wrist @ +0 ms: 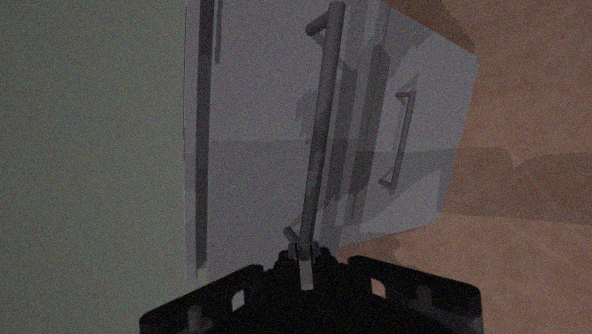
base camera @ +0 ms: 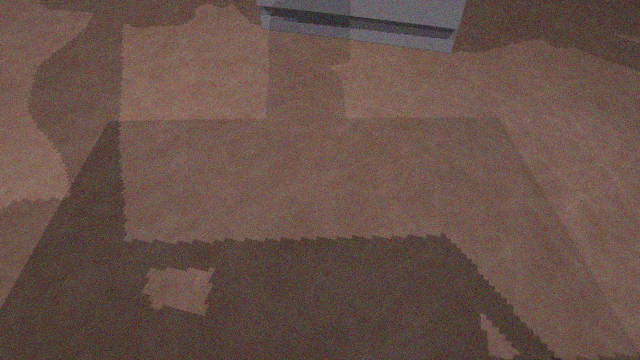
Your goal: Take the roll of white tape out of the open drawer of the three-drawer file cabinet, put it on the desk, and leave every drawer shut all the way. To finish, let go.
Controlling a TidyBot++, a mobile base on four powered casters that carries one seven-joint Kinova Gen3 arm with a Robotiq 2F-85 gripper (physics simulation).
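The grey file cabinet (base camera: 400, 11) (wrist: 450, 75) shows its lower end at the top of the base camera view, and its drawer fronts in the wrist view. My gripper (wrist: 304, 254) is shut on the near end of the bar handle (wrist: 325, 105) of the drawer front (wrist: 260, 175) beside the grey-green surface. This front stands out from the cabinet and hides part of the fronts behind it. Another bar handle (wrist: 403, 140) shows farther right. The roll of white tape does not show in either view, and the inside of the drawer is hidden.
A flat grey-green surface (wrist: 90, 150) fills the left of the wrist view, beside the cabinet; I cannot tell if it is the desk. Brown floor (base camera: 300, 175) (wrist: 540, 100) with patches of shadow lies in front of the cabinet and at the right of the wrist view.
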